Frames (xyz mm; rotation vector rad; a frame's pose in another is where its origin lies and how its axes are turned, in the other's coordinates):
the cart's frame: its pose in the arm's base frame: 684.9 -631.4 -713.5 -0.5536 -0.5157 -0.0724
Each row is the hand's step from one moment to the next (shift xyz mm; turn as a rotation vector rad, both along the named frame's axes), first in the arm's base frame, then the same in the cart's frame.
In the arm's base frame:
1: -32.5 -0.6 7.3 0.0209 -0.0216 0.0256
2: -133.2 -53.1 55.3 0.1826 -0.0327 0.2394
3: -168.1 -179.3 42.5 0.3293 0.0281 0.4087
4: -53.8 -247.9 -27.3 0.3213 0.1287 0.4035
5: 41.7 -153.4 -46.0 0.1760 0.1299 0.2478
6: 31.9 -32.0 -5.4 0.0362 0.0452 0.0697
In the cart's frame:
1: -24.8 -10.6 19.6 0.0291 -0.0266 -0.0020
2: -92.8 -98.8 72.4 0.2732 -0.1069 0.0753
3: -138.3 -207.1 13.1 0.4876 -0.1075 0.1642
4: -77.6 -208.7 -124.5 0.4852 -0.0209 0.2163
5: 3.1 -99.9 -131.9 0.2830 0.0262 0.1688
6: 22.9 -18.2 -34.9 0.0686 0.0120 0.0579

